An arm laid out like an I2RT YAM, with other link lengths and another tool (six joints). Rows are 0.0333 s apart.
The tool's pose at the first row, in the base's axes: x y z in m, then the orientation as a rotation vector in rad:
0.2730, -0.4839, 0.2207, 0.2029, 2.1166, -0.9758
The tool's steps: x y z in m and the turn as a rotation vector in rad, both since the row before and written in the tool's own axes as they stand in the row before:
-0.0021, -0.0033, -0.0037, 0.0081, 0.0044, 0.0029
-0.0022, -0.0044, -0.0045, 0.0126, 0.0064, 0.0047
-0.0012, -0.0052, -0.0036, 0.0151, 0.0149, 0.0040
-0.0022, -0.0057, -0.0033, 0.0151, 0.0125, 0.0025
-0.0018, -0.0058, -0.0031, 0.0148, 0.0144, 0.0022
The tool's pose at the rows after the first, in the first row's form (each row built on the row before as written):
0.2708, -0.4832, 0.2256, 0.2123, 2.1161, -0.9832
0.2677, -0.4827, 0.2315, 0.2269, 2.1148, -0.9946
0.2641, -0.4835, 0.2368, 0.2467, 2.1201, -1.0097
0.2612, -0.4846, 0.2430, 0.2637, 2.1236, -1.0255
0.2580, -0.4859, 0.2489, 0.2813, 2.1289, -1.0413

